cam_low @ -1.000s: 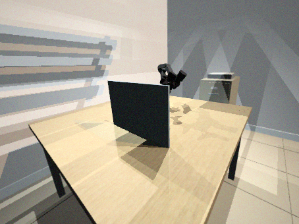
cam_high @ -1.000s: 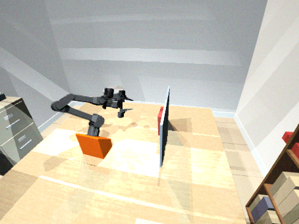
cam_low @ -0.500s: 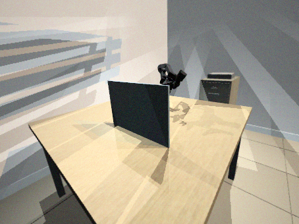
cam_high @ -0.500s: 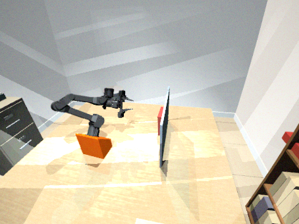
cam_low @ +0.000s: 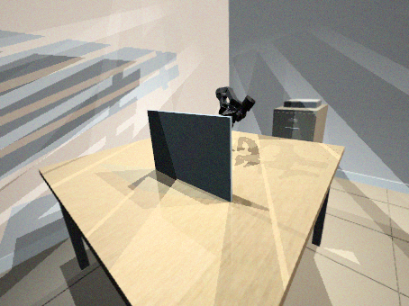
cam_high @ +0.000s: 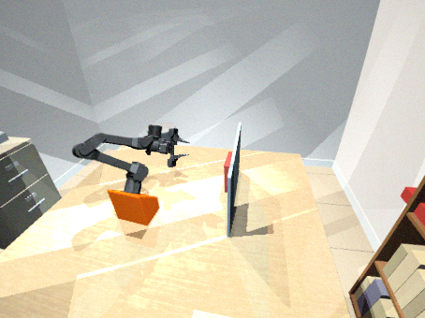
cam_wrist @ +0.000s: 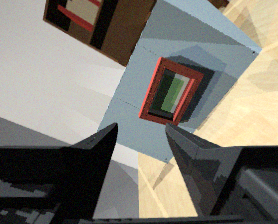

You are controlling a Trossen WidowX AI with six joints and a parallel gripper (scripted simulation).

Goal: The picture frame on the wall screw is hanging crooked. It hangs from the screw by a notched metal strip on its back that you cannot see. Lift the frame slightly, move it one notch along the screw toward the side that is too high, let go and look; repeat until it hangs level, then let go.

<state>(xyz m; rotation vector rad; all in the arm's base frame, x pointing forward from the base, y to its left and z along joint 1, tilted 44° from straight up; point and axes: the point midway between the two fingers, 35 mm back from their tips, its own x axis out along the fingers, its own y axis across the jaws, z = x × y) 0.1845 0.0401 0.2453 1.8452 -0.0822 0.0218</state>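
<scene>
The red picture frame lies 20 cm ahead of my gripper tip, 3 cm to the right of it and 8 cm below it. Round my gripper tip: pale blue wall panel (21 cm ahead, 3 cm to the right, 9 cm below).
</scene>
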